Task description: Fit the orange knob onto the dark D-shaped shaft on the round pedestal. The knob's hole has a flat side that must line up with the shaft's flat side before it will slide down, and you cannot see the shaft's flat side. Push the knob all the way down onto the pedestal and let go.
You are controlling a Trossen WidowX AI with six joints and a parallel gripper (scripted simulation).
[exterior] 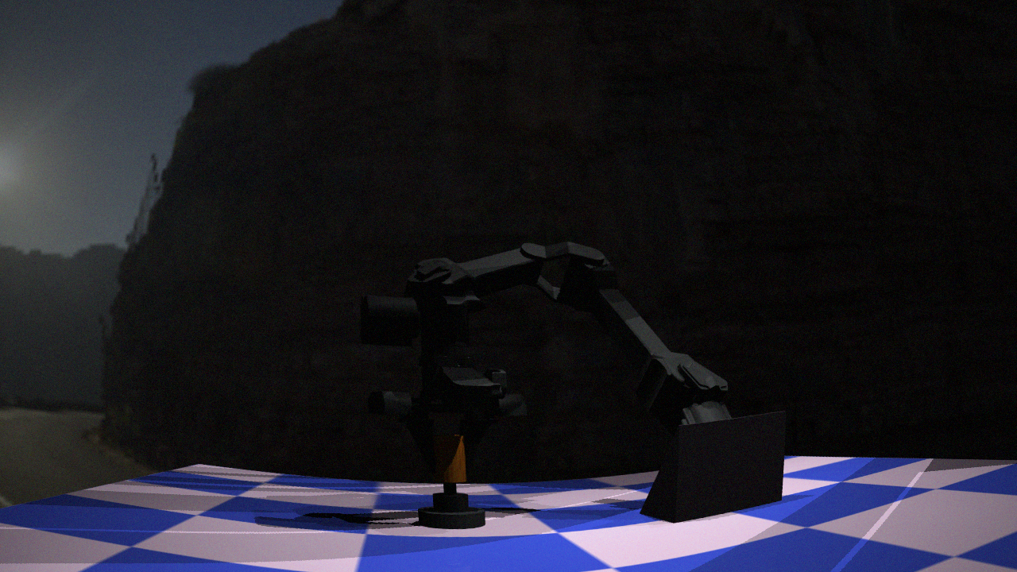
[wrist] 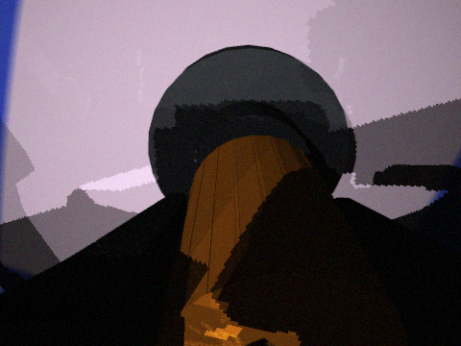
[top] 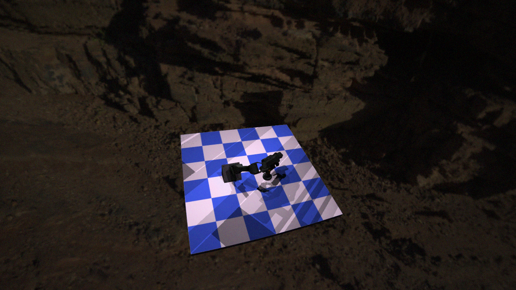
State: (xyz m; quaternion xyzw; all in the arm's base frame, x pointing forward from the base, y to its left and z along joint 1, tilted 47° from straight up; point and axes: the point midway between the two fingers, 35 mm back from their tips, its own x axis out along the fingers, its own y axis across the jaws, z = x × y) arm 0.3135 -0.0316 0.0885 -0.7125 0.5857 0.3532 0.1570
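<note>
My gripper tip is 20 mm below the orange knob. The rest, counted from my gripper tip: pedestal: 40 mm below.
</note>
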